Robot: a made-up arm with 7 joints. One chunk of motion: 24 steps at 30 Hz.
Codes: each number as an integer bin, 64 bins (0 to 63) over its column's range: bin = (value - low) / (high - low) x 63, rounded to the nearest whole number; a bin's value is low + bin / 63 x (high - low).
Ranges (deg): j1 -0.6..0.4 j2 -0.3..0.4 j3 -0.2..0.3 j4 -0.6..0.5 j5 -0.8..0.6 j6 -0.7..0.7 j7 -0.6..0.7
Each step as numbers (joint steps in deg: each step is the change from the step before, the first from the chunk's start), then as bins.
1 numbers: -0.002 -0.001 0.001 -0.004 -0.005 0.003 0.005
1 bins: 38 27 25 34 36 32 29
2 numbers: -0.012 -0.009 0.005 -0.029 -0.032 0.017 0.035
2 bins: 37 26 26 33 35 32 31
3 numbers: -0.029 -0.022 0.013 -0.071 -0.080 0.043 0.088
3 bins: 36 25 27 30 32 33 33
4 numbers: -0.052 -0.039 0.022 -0.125 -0.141 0.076 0.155
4 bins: 35 23 28 27 30 35 37
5 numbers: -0.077 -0.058 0.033 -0.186 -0.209 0.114 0.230
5 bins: 33 22 29 24 27 37 40
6 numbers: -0.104 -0.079 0.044 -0.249 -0.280 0.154 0.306
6 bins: 31 20 31 20 23 38 44
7 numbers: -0.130 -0.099 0.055 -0.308 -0.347 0.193 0.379
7 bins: 30 18 32 17 20 40 47
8 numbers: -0.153 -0.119 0.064 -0.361 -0.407 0.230 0.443
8 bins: 28 16 33 14 18 42 51
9 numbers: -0.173 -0.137 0.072 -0.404 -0.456 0.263 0.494
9 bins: 27 15 34 11 15 43 53
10 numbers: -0.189 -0.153 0.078 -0.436 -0.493 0.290 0.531
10 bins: 26 13 35 9 14 45 55
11 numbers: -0.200 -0.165 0.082 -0.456 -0.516 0.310 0.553
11 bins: 25 12 36 8 13 45 56
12 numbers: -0.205 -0.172 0.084 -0.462 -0.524 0.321 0.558
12 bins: 25 12 36 8 12 46 56
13 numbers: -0.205 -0.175 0.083 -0.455 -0.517 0.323 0.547
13 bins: 25 11 36 8 13 46 56
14 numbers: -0.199 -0.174 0.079 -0.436 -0.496 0.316 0.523
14 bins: 25 11 35 9 14 46 54
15 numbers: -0.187 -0.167 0.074 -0.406 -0.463 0.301 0.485
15 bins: 26 12 35 11 15 45 53
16 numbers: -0.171 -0.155 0.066 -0.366 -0.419 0.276 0.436
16 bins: 27 13 34 13 17 44 50
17 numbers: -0.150 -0.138 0.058 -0.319 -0.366 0.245 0.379
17 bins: 28 15 33 16 20 43 47
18 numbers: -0.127 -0.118 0.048 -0.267 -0.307 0.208 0.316
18 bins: 30 16 31 19 22 41 44
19 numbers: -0.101 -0.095 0.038 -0.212 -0.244 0.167 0.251
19 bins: 31 18 30 22 25 39 41
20 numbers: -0.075 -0.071 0.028 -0.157 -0.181 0.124 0.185
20 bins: 33 21 29 25 28 37 38
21 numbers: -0.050 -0.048 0.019 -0.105 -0.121 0.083 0.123
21 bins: 35 23 28 28 31 35 35
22 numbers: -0.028 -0.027 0.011 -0.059 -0.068 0.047 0.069
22 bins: 36 25 27 31 33 34 32
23 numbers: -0.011 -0.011 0.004 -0.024 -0.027 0.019 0.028
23 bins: 37 26 26 33 35 32 30
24 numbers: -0.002 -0.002 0.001 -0.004 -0.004 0.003 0.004
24 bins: 38 27 25 34 36 32 29
